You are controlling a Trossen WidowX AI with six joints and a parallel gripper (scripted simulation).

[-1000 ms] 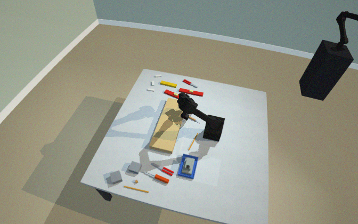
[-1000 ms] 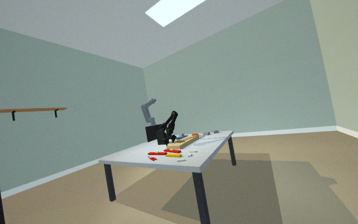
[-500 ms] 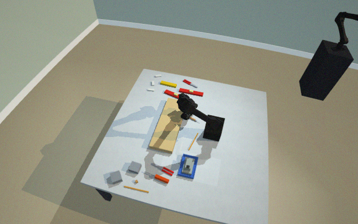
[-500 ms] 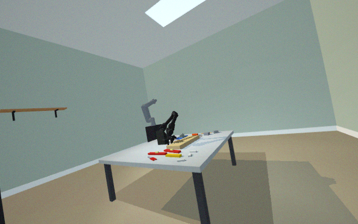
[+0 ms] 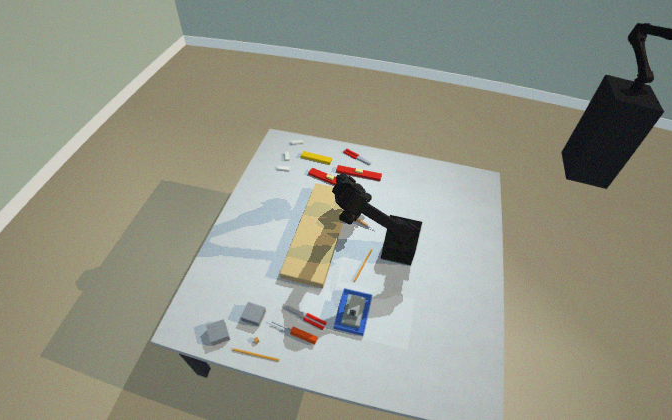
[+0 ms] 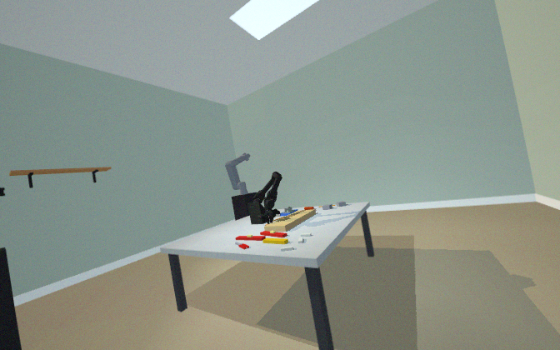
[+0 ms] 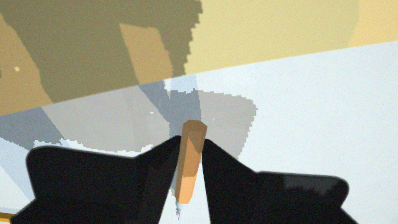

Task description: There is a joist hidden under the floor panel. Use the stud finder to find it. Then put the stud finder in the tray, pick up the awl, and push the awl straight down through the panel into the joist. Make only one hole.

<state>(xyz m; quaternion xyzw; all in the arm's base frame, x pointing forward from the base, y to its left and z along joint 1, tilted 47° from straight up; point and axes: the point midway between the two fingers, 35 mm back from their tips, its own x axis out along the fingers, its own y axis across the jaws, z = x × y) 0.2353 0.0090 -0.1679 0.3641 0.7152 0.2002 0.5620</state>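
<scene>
Now: the awl 50 mm behind my gripper tip and 20 mm to the left of it. Round my gripper tip: blue tray 100 mm behind, 440 mm to the left; stud finder 100 mm behind, 460 mm to the left, 40 mm above; yellow bar 300 mm ahead, 340 mm to the right.
</scene>
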